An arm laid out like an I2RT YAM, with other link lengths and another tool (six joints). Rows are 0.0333 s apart.
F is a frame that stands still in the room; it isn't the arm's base.
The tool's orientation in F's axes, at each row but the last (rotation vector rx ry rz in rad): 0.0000, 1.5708, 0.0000; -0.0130, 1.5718, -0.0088; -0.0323, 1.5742, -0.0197; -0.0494, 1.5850, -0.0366; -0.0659, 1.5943, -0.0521; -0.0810, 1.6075, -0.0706; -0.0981, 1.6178, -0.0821; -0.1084, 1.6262, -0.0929
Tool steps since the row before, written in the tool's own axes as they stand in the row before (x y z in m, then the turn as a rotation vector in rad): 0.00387, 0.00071, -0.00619, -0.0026, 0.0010, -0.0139; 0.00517, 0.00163, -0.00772, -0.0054, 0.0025, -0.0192; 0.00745, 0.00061, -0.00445, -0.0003, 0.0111, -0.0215; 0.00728, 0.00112, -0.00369, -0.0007, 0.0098, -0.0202; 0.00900, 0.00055, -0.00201, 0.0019, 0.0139, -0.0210; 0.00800, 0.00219, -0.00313, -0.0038, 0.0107, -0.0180; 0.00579, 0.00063, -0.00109, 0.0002, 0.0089, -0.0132; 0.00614, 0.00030, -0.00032, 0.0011, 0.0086, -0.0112
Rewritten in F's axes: -0.00619, 0.00071, -0.00387, -0.0139, 0.0010, 0.0026; -0.00773, 0.00154, -0.00518, -0.0192, 0.0025, 0.0054; -0.00448, 0.00033, -0.00745, -0.0216, 0.0109, 0.0000; -0.00380, 0.00069, -0.00727, -0.0203, 0.0097, 0.0005; -0.00223, -0.00014, -0.00896, -0.0212, 0.0136, -0.0024; -0.00345, 0.00140, -0.00805, -0.0179, 0.0109, 0.0034; -0.00138, -0.00004, -0.00576, -0.0133, 0.0087, -0.0006; -0.00067, -0.00048, -0.00610, -0.0114, 0.0083, -0.0015
